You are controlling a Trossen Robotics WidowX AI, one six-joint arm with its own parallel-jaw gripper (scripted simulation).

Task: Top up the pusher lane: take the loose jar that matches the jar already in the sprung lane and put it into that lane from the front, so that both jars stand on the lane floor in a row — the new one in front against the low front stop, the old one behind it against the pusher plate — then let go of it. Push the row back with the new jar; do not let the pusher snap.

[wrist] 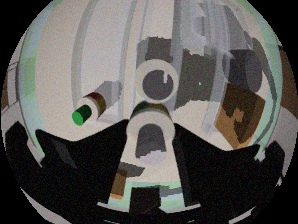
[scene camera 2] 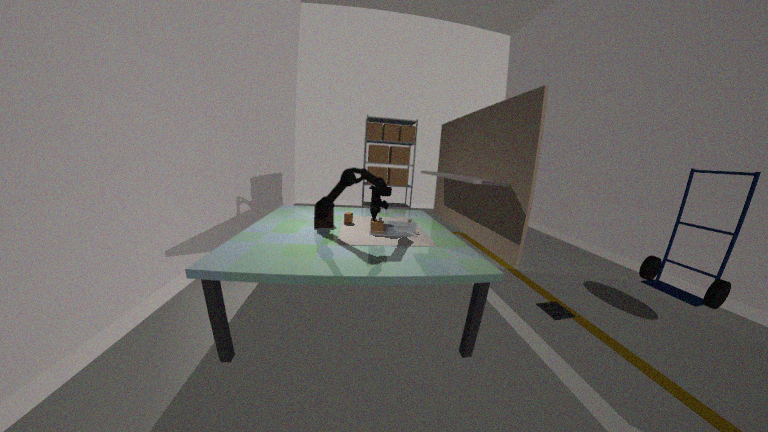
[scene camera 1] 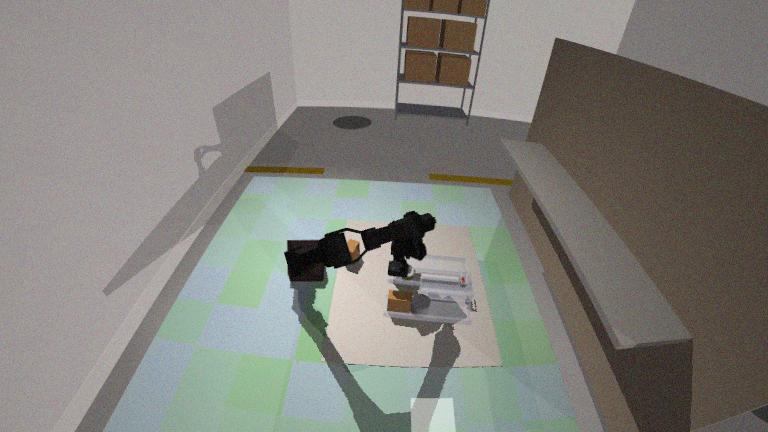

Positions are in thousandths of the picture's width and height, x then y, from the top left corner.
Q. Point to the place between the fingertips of the gripper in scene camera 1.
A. At 516,624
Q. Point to a brown box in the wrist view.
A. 810,493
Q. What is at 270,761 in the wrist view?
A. The gripper.
